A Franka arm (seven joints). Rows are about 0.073 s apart.
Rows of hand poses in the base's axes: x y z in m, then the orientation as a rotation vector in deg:
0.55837 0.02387 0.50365 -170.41 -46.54 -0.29
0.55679 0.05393 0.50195 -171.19 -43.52 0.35
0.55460 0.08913 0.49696 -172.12 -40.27 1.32
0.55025 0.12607 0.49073 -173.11 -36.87 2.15
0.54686 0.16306 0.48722 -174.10 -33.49 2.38
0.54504 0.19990 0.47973 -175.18 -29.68 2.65
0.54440 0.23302 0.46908 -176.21 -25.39 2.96
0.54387 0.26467 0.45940 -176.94 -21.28 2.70
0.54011 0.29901 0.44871 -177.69 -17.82 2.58
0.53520 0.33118 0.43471 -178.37 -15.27 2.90
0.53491 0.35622 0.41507 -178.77 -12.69 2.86
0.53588 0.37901 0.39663 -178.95 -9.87 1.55
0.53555 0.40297 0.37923 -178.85 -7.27 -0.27
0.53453 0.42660 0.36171 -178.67 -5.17 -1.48
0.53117 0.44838 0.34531 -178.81 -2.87 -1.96
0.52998 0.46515 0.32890 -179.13 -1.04 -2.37
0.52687 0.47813 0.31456 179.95 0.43 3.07
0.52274 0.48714 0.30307 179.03 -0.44 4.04
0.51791 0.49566 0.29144 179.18 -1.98 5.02
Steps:
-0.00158 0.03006 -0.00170 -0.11 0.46 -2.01
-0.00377 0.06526 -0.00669 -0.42 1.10 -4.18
-0.00812 0.10220 -0.01292 -0.79 1.62 -6.45
-0.01151 0.13919 -0.01643 -1.13 1.75 -8.72
-0.01333 0.17603 -0.02392 -1.56 1.88 -11.26
-0.01397 0.20915 -0.03457 -1.97 2.06 -14.08
-0.01450 0.24080 -0.04425 -2.11 1.93 -16.77
-0.01826 0.27514 -0.05494 -2.45 1.83 -19.04
-0.02317 0.30731 -0.06894 -2.94 1.95 -20.70
-0.02346 0.33235 -0.08858 -3.12 1.93 -22.36
-0.02249 0.35514 -0.10702 -2.89 1.17 -24.20
-0.02282 0.37910 -0.12442 -2.36 0.15 -25.89
-0.02384 0.40273 -0.14194 -1.92 -0.50 -27.25
-0.02720 0.42451 -0.15834 -1.93 -0.78 -28.73
-0.02839 0.44128 -0.17475 -2.15 -1.08 -29.92
-0.03150 0.45426 -0.18909 -2.89 -1.73 -30.32
-0.03563 0.46327 -0.20058 -3.60 -2.57 -30.90
-0.04046 0.47179 -0.21221 -3.25 -3.10 -31.90

